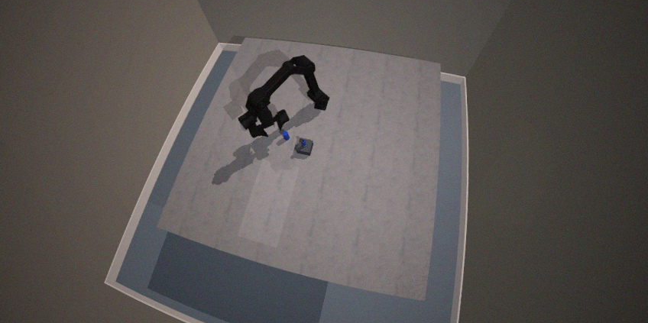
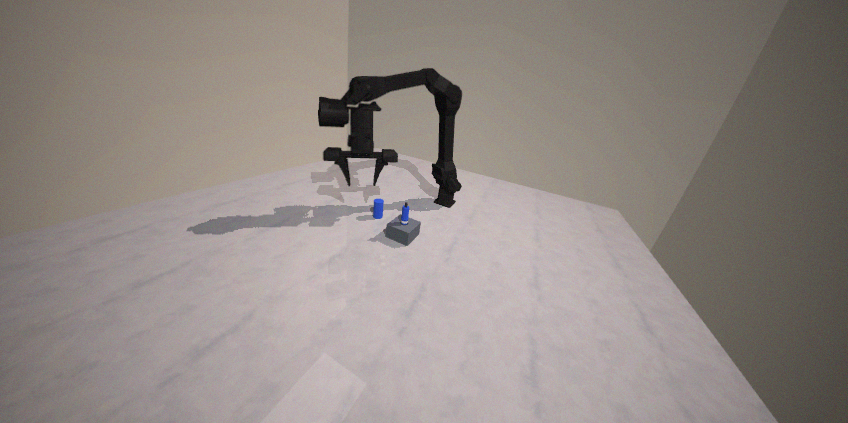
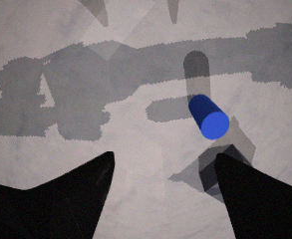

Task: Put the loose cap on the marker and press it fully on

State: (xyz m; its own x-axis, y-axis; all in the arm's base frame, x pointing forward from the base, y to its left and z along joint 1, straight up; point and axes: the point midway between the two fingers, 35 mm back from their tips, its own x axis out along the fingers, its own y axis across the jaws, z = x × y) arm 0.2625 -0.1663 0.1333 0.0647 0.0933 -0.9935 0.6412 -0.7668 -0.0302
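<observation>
Right now the blue cap is 3 cm behind my gripper tip, 4 cm to the left of it and 7 cm below it. Also, from my gripper tip: grey holder block 1 cm ahead, 15 cm to the left, 8 cm below; then thin pale ring 1 cm ahead, 15 cm to the left, 5 cm below.
</observation>
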